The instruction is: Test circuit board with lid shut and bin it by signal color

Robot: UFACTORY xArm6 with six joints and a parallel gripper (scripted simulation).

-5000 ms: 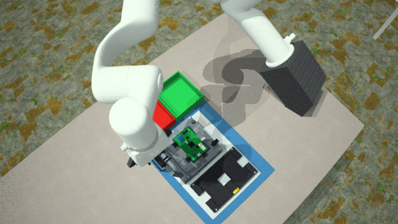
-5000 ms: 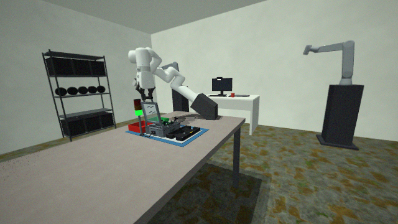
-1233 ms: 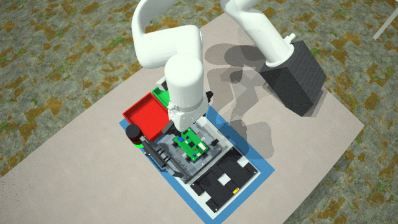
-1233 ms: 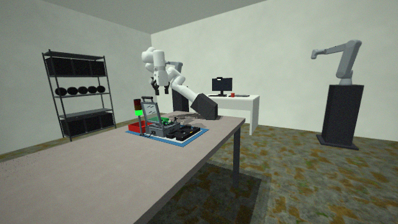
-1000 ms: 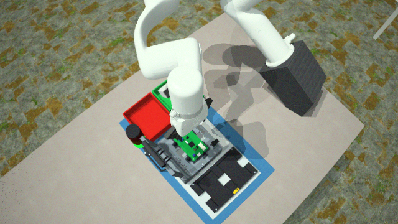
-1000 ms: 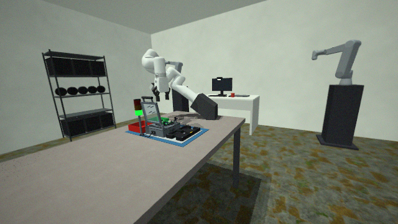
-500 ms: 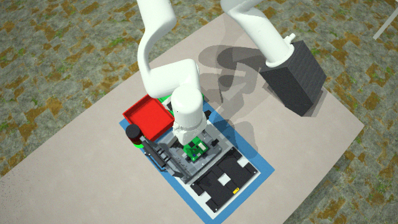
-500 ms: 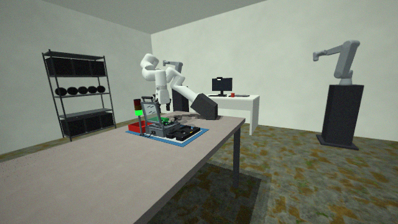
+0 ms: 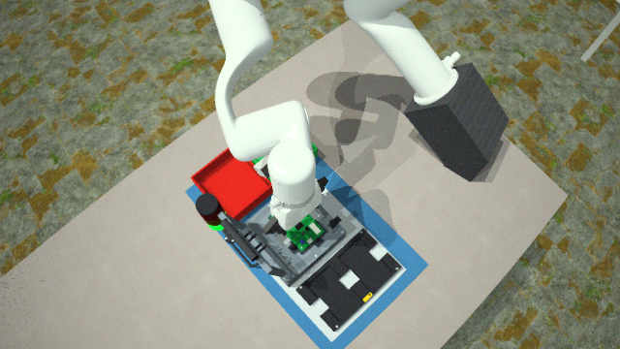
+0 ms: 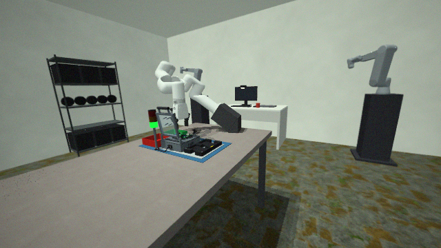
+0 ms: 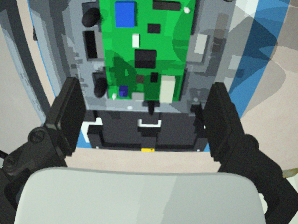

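Now: hand 6 cm above the green circuit board. From my hand the other things lie so: red bin (20 cm to the right, 12 cm below, 5 cm ahead); then black latch hook (6 cm to the left, 6 cm behind, 5 cm below); then tester lid (12 cm ahead, 5 cm above).
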